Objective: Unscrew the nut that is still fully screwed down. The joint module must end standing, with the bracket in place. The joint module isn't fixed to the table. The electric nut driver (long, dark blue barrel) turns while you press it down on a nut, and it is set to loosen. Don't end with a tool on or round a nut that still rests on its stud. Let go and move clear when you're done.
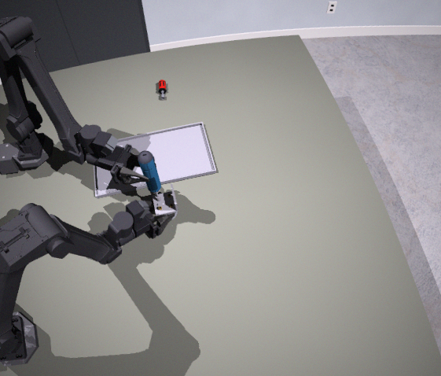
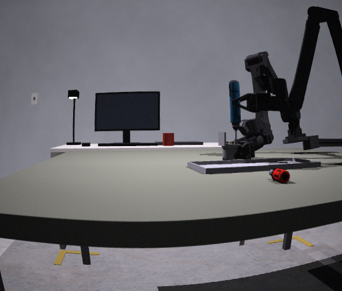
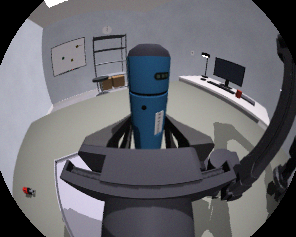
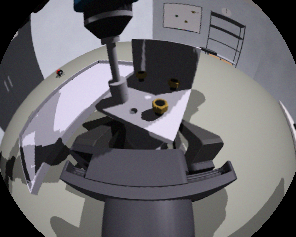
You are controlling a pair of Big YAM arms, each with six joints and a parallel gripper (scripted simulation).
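Right now the bracket is 50 mm above my right hand. The rest, counted from my right hand: socket tip 60 mm above, 20 mm to the left, 20 mm behind; short red-handled tool 540 mm to the left, 10 mm below, 10 mm ahead; shallow white tray 210 mm to the left, 50 mm behind, 20 mm below.
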